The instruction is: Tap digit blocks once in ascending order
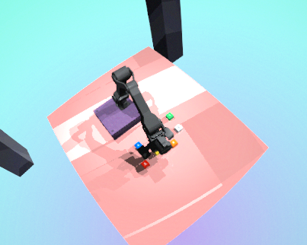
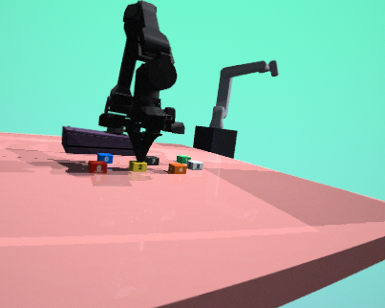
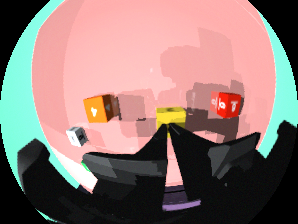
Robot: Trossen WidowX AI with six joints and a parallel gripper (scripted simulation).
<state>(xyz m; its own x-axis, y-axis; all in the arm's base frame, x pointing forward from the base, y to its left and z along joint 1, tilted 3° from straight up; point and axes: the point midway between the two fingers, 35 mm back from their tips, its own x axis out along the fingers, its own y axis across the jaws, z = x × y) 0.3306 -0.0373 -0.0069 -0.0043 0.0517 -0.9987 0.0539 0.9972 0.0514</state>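
The yellow block lies 1 cm below my gripper tip. The rest, counted from my gripper tip: orange block 3 cm ahead, 8 cm to the left, 1 cm below; dark grey block 7 cm behind, 6 cm to the left, 1 cm below; red block 1 cm ahead, 10 cm to the right, 1 cm below.
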